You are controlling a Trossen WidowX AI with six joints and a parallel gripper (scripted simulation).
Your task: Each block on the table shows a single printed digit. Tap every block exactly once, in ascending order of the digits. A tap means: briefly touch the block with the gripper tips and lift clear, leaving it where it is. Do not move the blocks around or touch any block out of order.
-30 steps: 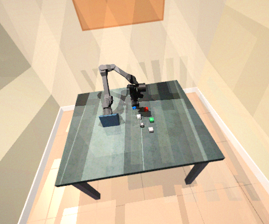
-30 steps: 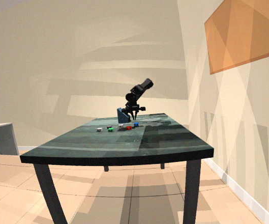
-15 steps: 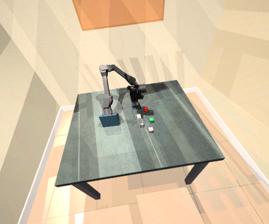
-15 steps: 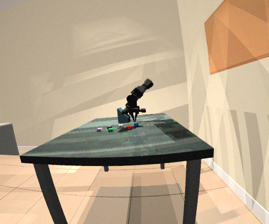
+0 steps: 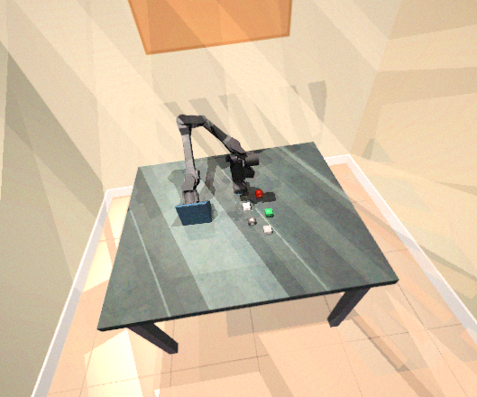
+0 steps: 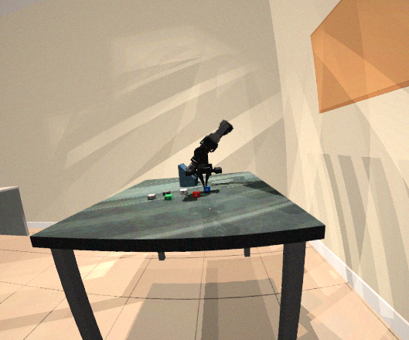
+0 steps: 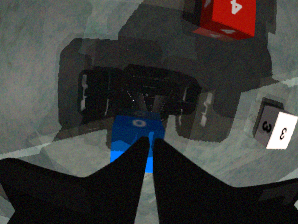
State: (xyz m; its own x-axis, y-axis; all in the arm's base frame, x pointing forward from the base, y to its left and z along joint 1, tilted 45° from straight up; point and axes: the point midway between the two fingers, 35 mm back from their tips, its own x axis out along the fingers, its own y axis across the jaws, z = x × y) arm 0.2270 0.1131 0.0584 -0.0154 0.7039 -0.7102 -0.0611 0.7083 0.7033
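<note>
My gripper tip is 1 cm to the right of the blue block, 1 cm past it and 1 cm above it. The rest, counted from my gripper tip: red block 10 cm ahead, 3 cm to the right, 1 cm below; white block 11 cm to the right, 3 cm ahead, 1 cm below; dark grey block 20 cm to the right, 4 cm ahead, 1 cm below.
</note>
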